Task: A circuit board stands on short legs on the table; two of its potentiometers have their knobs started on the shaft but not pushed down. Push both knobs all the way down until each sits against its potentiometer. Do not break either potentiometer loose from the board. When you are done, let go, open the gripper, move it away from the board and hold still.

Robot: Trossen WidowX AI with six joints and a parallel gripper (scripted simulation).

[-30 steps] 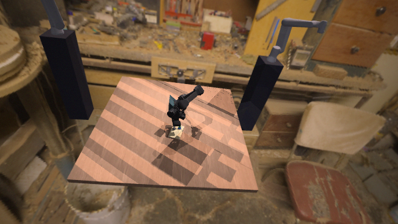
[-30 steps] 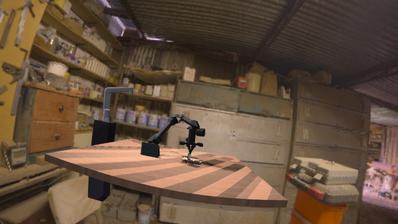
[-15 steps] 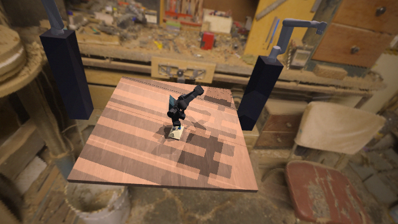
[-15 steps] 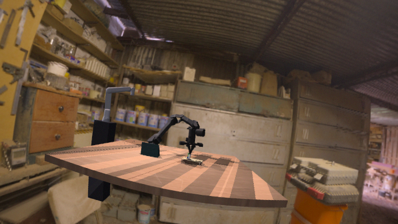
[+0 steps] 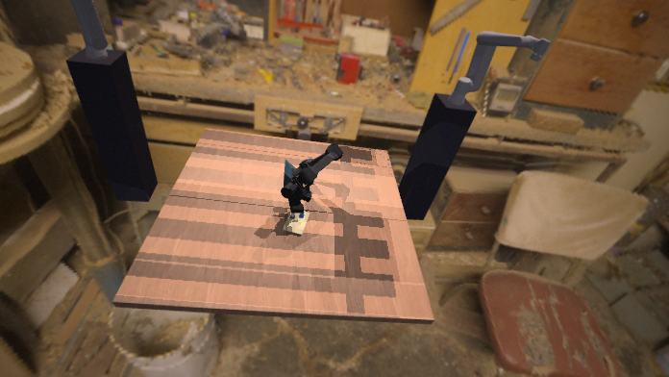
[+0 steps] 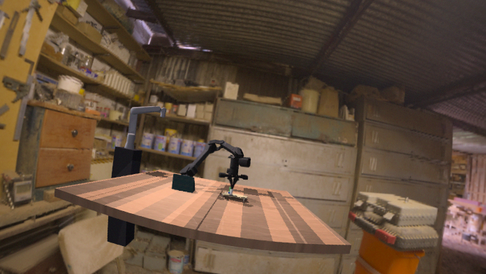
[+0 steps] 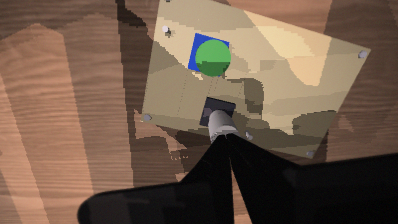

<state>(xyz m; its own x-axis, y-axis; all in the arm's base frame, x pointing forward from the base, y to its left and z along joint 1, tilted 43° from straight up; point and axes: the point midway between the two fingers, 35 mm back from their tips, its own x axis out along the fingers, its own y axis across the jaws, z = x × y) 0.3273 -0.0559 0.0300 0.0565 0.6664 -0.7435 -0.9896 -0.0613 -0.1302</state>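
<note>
My gripper tip is now 1 cm above the grey knob. From my gripper tip the other things lie so: potentiometer with knob 2 cm below; green knob 1 cm behind, 5 cm to the left, 2 cm below.
</note>
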